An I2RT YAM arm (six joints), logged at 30 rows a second.
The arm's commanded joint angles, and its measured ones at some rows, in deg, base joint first. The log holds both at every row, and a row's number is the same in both.
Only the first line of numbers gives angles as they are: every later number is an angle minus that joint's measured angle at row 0.
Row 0, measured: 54.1 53.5 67.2 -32.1 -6.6 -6.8
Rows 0 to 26, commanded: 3.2 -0.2 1.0 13.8 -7.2 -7.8; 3.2 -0.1 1.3 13.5 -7.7 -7.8; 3.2 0.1 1.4 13.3 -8.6 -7.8; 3.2 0.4 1.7 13.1 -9.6 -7.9; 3.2 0.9 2.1 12.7 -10.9 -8.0; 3.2 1.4 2.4 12.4 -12.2 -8.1; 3.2 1.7 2.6 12.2 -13.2 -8.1; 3.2 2.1 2.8 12.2 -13.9 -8.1; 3.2 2.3 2.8 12.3 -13.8 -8.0; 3.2 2.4 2.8 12.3 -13.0 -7.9; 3.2 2.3 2.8 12.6 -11.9 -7.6; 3.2 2.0 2.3 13.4 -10.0 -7.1; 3.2 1.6 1.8 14.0 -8.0 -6.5; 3.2 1.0 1.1 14.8 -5.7 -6.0; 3.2 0.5 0.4 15.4 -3.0 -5.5; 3.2 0.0 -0.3 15.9 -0.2 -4.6; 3.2 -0.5 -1.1 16.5 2.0 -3.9; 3.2 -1.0 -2.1 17.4 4.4 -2.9; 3.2 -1.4 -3.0 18.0 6.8 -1.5; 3.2 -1.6 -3.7 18.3 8.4 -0.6; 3.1 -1.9 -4.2 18.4 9.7 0.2; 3.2 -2.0 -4.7 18.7 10.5 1.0; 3.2 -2.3 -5.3 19.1 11.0 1.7; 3.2 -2.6 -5.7 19.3 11.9 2.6; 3.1 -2.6 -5.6 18.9 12.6 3.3; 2.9 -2.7 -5.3 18.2 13.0 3.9; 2.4 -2.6 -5.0 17.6 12.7 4.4
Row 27, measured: 2.8 -1.4 -5.6 12.9 9.6 1.3
